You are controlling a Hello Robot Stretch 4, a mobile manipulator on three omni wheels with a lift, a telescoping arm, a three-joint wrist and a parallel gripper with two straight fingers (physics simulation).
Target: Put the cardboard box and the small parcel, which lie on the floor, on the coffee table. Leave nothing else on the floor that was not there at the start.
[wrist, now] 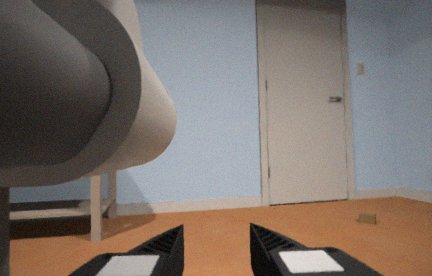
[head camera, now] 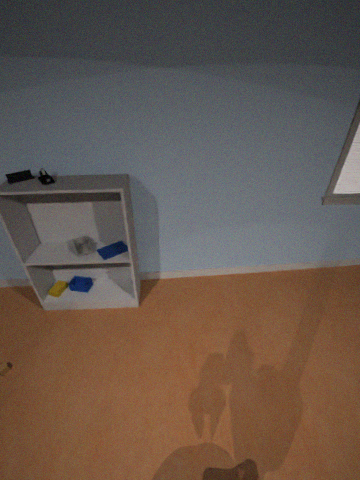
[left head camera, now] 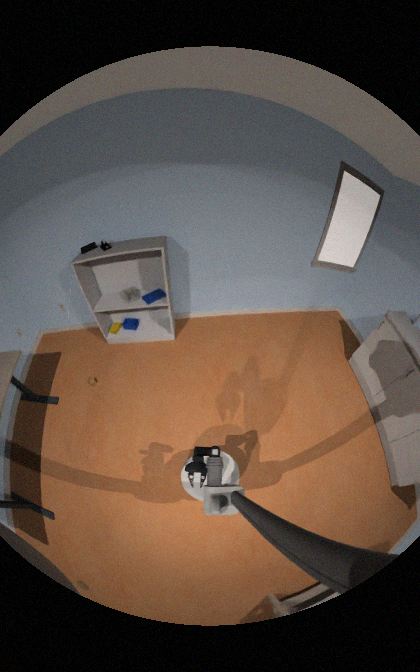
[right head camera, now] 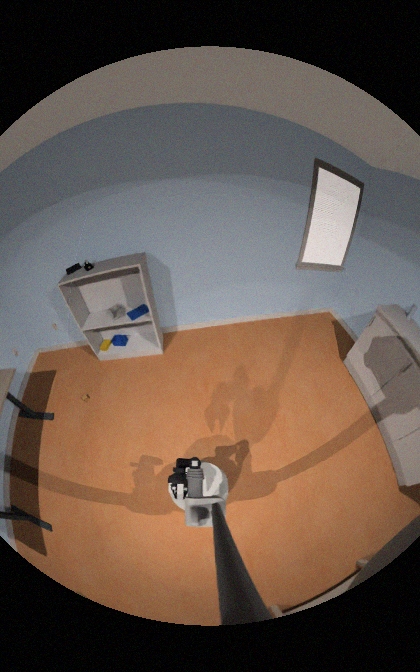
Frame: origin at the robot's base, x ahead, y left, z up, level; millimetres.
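Seen in the pictures: gripper, between the fingertips: [wrist: 217,244] [right head camera: 179,498].
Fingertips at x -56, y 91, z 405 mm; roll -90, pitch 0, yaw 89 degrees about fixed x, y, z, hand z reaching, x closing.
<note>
Offsets run from my fingertips to a thing's middle.
My gripper [wrist: 217,244] [left head camera: 197,485] is open, with no object between the fingers; it is low over the robot's base. A small brown box @[1519 mm back, 1006 mm left, 407 mm down] [wrist: 367,218] lies on the floor near the door in the wrist view; a faint small thing [left head camera: 83,585] shows at the lower left edge of the left head view. Another small yellowish-brown thing @[763 mm ahead, 1109 mm left, 407 mm down] [head camera: 5,369] [left head camera: 93,381] [right head camera: 85,397] lies on the floor before the bookshelf, too small to identify. The coffee table [wrist: 96,215] [right head camera: 320,598] is partly hidden by the arm in the wrist view and cut off in the right head view.
A grey bookshelf [head camera: 131,240] [left head camera: 170,300] with blue and yellow items stands against the wall. A sofa [left head camera: 387,342] [right head camera: 375,330] stands at the right. A desk [left head camera: 6,372] with black legs stands at the left. A closed door [wrist: 305,110] shows in the wrist view.
</note>
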